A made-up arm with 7 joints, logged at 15 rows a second.
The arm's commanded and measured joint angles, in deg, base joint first. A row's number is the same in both.
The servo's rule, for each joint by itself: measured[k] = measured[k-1] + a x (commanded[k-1-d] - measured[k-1]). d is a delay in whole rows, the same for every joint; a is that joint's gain. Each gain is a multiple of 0.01, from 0.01 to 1. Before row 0 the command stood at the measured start. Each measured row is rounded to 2 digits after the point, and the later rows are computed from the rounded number. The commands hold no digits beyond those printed.
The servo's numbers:
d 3
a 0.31 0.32 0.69 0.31 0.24 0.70 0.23
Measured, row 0:
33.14, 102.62, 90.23, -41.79, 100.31, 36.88, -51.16
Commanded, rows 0 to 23:
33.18, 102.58, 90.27, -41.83, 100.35, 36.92, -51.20
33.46, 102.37, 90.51, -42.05, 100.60, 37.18, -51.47
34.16, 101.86, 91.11, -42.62, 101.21, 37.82, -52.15
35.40, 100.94, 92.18, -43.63, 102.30, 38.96, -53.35
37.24, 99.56, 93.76, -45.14, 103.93, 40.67, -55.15
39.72, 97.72, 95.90, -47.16, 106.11, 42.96, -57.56
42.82, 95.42, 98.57, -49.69, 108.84, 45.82, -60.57
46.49, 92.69, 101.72, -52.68, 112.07, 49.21, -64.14
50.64, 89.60, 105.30, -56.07, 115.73, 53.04, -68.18
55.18, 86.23, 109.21, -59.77, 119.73, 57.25, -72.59
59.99, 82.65, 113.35, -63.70, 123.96, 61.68, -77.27
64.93, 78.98, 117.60, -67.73, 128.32, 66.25, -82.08
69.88, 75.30, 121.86, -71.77, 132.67, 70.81, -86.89
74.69, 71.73, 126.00, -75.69, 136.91, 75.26, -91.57
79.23, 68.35, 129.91, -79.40, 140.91, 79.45, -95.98
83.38, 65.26, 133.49, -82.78, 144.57, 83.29, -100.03
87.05, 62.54, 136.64, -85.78, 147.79, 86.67, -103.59
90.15, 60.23, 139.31, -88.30, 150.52, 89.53, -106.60
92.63, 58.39, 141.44, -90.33, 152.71, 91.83, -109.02
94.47, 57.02, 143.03, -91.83, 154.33, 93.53, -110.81
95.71, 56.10, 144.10, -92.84, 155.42, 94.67, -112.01
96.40, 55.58, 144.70, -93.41, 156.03, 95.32, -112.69
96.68, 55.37, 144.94, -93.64, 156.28, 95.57, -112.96
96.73, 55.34, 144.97, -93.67, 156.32, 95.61, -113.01
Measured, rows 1 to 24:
33.14, 102.62, 90.23, -41.79, 100.31, 36.88, -51.16
33.14, 102.62, 90.23, -41.79, 100.31, 36.88, -51.16
33.14, 102.62, 90.23, -41.79, 100.31, 36.88, -51.16
33.15, 102.61, 90.26, -41.80, 100.32, 36.91, -51.17
33.25, 102.53, 90.43, -41.88, 100.39, 37.10, -51.24
33.53, 102.32, 90.90, -42.11, 100.59, 37.60, -51.45
34.11, 101.88, 91.78, -42.58, 101.00, 38.55, -51.89
35.08, 101.14, 93.15, -43.37, 101.70, 40.03, -52.64
36.52, 100.05, 95.05, -44.54, 102.76, 42.08, -53.77
38.47, 98.57, 97.48, -46.14, 104.22, 44.70, -55.33
40.96, 96.69, 100.41, -48.17, 106.10, 47.86, -57.36
43.96, 94.42, 103.78, -50.62, 108.41, 51.49, -59.85
47.44, 91.80, 107.53, -53.46, 111.13, 55.52, -62.78
51.33, 88.87, 111.55, -56.63, 114.21, 59.83, -66.11
55.55, 85.71, 115.72, -60.07, 117.60, 64.32, -69.78
59.99, 82.38, 119.96, -63.70, 121.22, 68.86, -73.72
64.55, 78.97, 124.13, -67.42, 124.99, 73.34, -77.83
69.10, 75.57, 128.12, -71.13, 128.81, 77.62, -82.00
73.53, 72.27, 131.83, -74.74, 132.59, 81.59, -86.15
77.72, 69.16, 135.15, -78.16, 136.24, 85.15, -90.16
81.57, 66.30, 138.02, -81.30, 139.67, 88.22, -93.94
85.00, 63.77, 140.38, -84.10, 142.80, 90.75, -97.41
87.94, 61.61, 142.21, -86.50, 145.57, 92.70, -100.49
90.35, 59.85, 143.51, -88.47, 147.93, 94.08, -103.14

